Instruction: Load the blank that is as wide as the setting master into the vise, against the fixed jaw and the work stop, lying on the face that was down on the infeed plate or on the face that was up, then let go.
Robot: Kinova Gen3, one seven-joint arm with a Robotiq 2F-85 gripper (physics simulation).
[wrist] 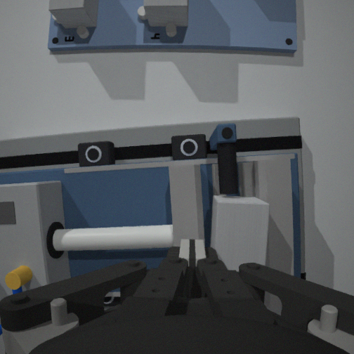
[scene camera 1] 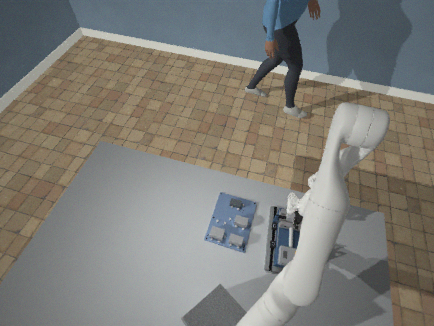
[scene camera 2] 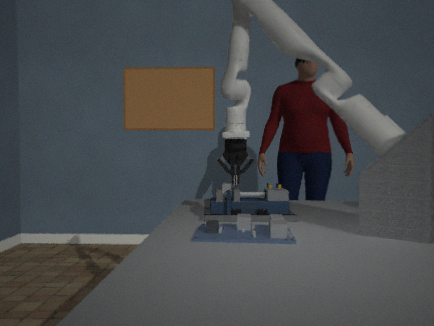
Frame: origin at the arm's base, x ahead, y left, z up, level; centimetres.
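Seen in the pictures: gripper, fingertip midpoint: (scene camera 1: 294,223) (scene camera 2: 235,186); arm's base at its link origin: (scene camera 2: 396,149).
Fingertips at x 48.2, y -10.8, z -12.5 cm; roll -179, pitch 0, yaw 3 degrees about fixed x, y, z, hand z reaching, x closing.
Observation:
Pixels of each thing's top centre, then the offset from my fingertips to it.
- pale blank at its top centre: (scene camera 2: 227,183) dx +2.8, dy +0.6, dz +1.0 cm
- vise at its top centre: (scene camera 2: 248,188) (scene camera 1: 293,233) dx -4.3, dy -0.5, dz -0.7 cm
- blue infeed plate at its top centre: (scene camera 2: 243,231) (scene camera 1: 231,220) dx -3.8, dy +26.9, dz -9.8 cm
- dark block at its top centre: (scene camera 2: 212,222) (scene camera 1: 235,202) dx +4.8, dy +27.5, dz -7.3 cm
My gripper (scene camera 2: 235,183) (wrist: 191,254) is shut and empty. Its fingertips are low over the movable jaw (wrist: 185,200) (scene camera 2: 236,194), left of a pale blank (wrist: 239,225) (scene camera 2: 226,187) in the wrist view. The blank lies in the vise (scene camera 1: 287,255) (scene camera 2: 250,206) (wrist: 120,200) between the movable jaw and the fixed jaw (wrist: 275,200) (scene camera 2: 219,195), rising above both. The black rod of the blue work stop (wrist: 223,135) reaches the blank's end; whether they touch is unclear. Contact with the fixed jaw and the blank's lower part are hidden. The setting master cannot be identified surely.
The blue infeed plate (scene camera 1: 227,205) (scene camera 2: 205,239) (wrist: 225,40) bears several grey blocks and a dark block (scene camera 1: 236,203) (scene camera 2: 212,226). A white rod (wrist: 115,237) joins the movable jaw to the vise's grey housing (wrist: 27,220). A grey wedge (scene camera 2: 400,190) stands on the table. Two people stand beyond the table.

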